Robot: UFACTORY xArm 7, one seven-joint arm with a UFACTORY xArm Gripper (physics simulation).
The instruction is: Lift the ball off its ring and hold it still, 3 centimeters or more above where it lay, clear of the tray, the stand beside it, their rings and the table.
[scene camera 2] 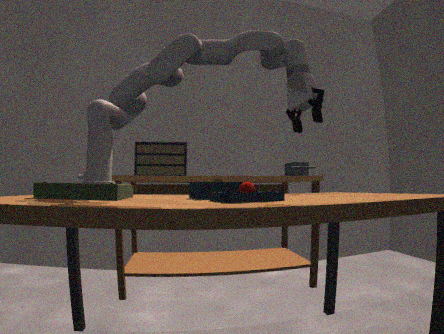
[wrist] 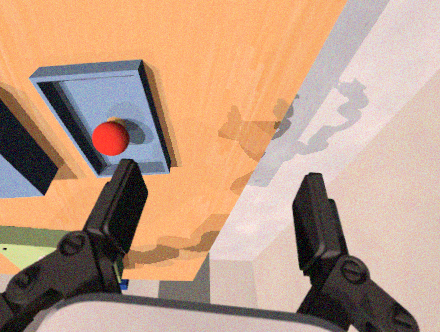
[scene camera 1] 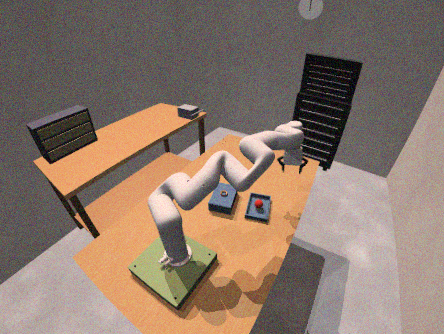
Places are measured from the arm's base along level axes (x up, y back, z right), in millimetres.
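Where they show: gripper, fingertip midpoint: [scene camera 2: 307, 127] [wrist: 219, 181] [scene camera 1: 291, 172]; arm's base, origin of the base link: [scene camera 2: 98, 184] [scene camera 1: 177, 254].
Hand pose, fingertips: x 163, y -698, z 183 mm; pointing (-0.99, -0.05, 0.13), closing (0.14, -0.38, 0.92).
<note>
Things, the pixels of their top centre, and the offset from my fingertips. "spot": a spot on its surface instead. Level surfaces: height alone.
- red ball, middle of its top: [wrist: 106, 150] [scene camera 2: 246, 181] [scene camera 1: 259, 201] dx -154, dy +172, dz -88 mm
- shallow blue tray, middle of its top: [wrist: 112, 135] [scene camera 2: 247, 192] [scene camera 1: 258, 204] dx -185, dy +172, dz -88 mm
- small ring, surface spot: [scene camera 1: 224, 196] spot: dx -150, dy +275, dz -261 mm
- wooden table, its level: dx -213 mm
The red ball [scene camera 1: 259, 204] [scene camera 2: 247, 187] [wrist: 110, 138] sits inside the shallow blue tray [scene camera 1: 257, 219] [scene camera 2: 265, 197] [wrist: 90, 69]. A tan sliver of its ring [wrist: 114, 120] shows beside it in the wrist view; the rest is hidden. The blue stand [scene camera 1: 218, 206] [scene camera 2: 200, 190] [wrist: 15, 172] is beside the tray, with a small ring [scene camera 1: 224, 196] on its top. My gripper [scene camera 1: 292, 171] [scene camera 2: 308, 126] [wrist: 219, 181] is open and empty, high above the table and off to the far side of the tray from the arm's base. In the wrist view the ball is up and left of the fingers.
The arm stands on a green base plate [scene camera 1: 150, 270] [scene camera 2: 75, 191] [wrist: 30, 252] on the wooden table [scene camera 1: 195, 227]. A second table [scene camera 1: 120, 135] behind carries a drawer box [scene camera 1: 65, 132] [scene camera 2: 161, 159] and a grey box [scene camera 1: 188, 111] [scene camera 2: 297, 169]. A black cabinet [scene camera 1: 325, 97] stands at the wall.
</note>
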